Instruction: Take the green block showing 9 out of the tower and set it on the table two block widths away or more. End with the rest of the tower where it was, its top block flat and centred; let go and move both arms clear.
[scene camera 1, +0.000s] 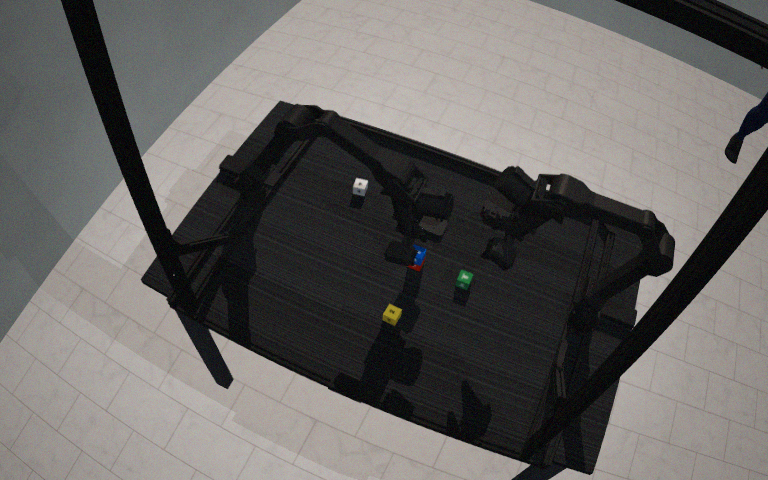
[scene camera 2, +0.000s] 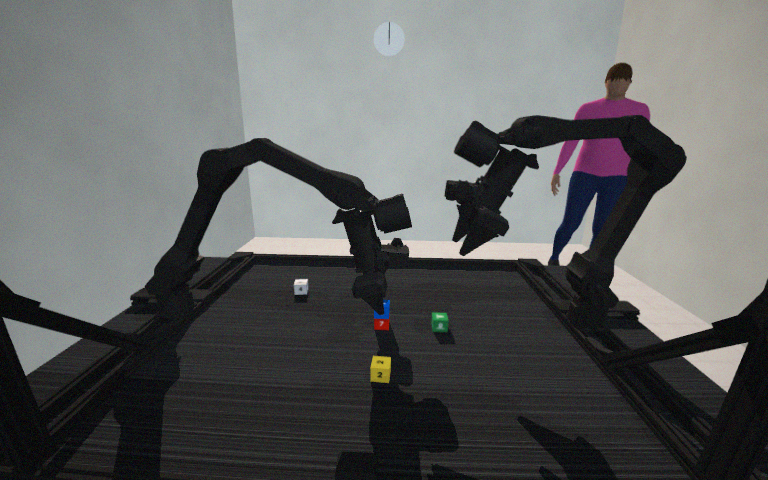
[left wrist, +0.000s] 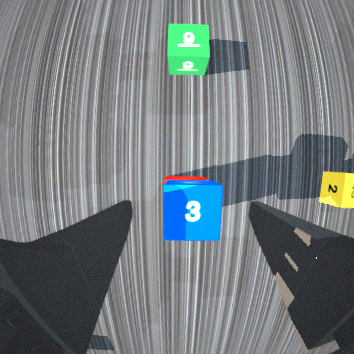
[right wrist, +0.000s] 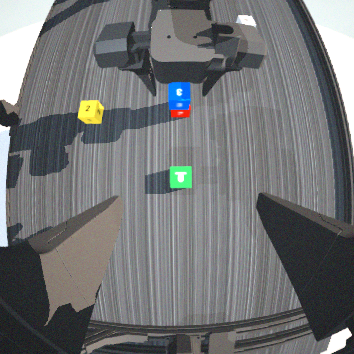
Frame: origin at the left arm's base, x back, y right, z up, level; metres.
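Seen in the pictures: left gripper, fingertip midpoint: (scene camera 1: 418, 253) (scene camera 2: 382, 305) (left wrist: 191, 208) (right wrist: 178, 93); right gripper, fingertip midpoint: (scene camera 1: 487, 242) (scene camera 2: 457, 247) (right wrist: 191, 201); left arm's base, origin of the base link: (scene camera 1: 252, 195) (scene camera 2: 176, 310); right arm's base, origin of the base link: (scene camera 1: 580, 323) (scene camera 2: 586, 323) (right wrist: 182, 346).
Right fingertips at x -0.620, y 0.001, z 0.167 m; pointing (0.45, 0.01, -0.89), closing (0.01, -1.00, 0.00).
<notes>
Pixels of each thing's top centre, then the offset from my right fingertips to it.
- green block, middle of its top: (left wrist: 188, 38) (right wrist: 180, 176) (scene camera 2: 440, 316) (scene camera 1: 465, 276) dx +0.025, dy +0.001, dz -0.157 m
- blue block, middle of its top: (left wrist: 192, 213) (right wrist: 178, 90) (scene camera 2: 381, 303) (scene camera 1: 417, 251) dx +0.152, dy +0.002, dz -0.129 m
- red block, middle of its top: (left wrist: 185, 201) (right wrist: 179, 100) (scene camera 2: 382, 314) (scene camera 1: 417, 257) dx +0.151, dy -0.001, dz -0.157 m
- yellow block, middle of its top: (scene camera 2: 381, 362) (right wrist: 86, 108) (scene camera 1: 392, 311) dx +0.146, dy +0.161, dz -0.157 m
- white block, middle of its top: (scene camera 1: 360, 183) (scene camera 2: 300, 281) (right wrist: 246, 19) dx +0.373, dy -0.154, dz -0.157 m
The green block (scene camera 1: 464, 279) (scene camera 2: 440, 322) (left wrist: 188, 48) (right wrist: 181, 177) showing 9 sits flat on the table, more than two block widths from the tower. The tower is a blue block (scene camera 1: 419, 255) (scene camera 2: 384, 309) (left wrist: 192, 212) (right wrist: 179, 95) showing 3, lying flat on a red block (scene camera 1: 415, 267) (scene camera 2: 381, 324) (left wrist: 185, 179) (right wrist: 180, 111) showing 7. My left gripper (scene camera 2: 380, 310) (left wrist: 191, 208) is open, its fingers apart on either side of the blue block with gaps. My right gripper (scene camera 2: 459, 245) (right wrist: 191, 201) is open and empty, high above the table.
A yellow block (scene camera 1: 391, 314) (scene camera 2: 380, 369) (left wrist: 336, 189) (right wrist: 90, 111) showing 2 sits nearer scene camera 2 than the tower. A white block (scene camera 1: 360, 186) (scene camera 2: 300, 286) (right wrist: 246, 20) showing 4 sits at the back left in scene camera 2. A person (scene camera 2: 606, 141) stands behind the right arm.
</notes>
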